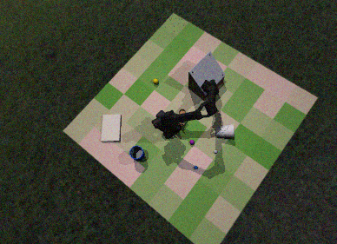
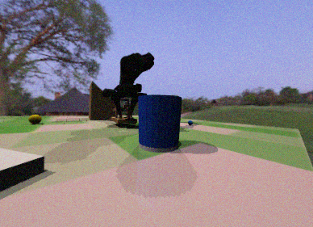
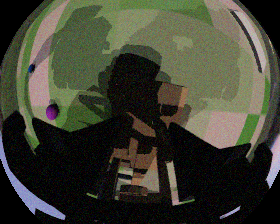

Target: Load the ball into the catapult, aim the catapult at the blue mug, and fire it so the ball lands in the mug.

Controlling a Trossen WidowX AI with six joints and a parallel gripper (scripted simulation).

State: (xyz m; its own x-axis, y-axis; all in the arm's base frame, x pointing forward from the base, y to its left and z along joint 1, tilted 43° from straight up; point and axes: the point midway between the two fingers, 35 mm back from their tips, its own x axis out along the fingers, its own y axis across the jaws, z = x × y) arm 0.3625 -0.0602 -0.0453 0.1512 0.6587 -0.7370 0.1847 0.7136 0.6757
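The purple ball lies 10 mm ahead of my gripper tip, 190 mm to the left of it and 30 mm below it. Round my gripper tip: blue ball: 140 mm ahead, 300 mm to the left, 40 mm below; then wooden catapult: 60 mm behind, 30 mm to the left, 20 mm above; then blue mug: 280 mm ahead, 70 mm to the right, 20 mm below.
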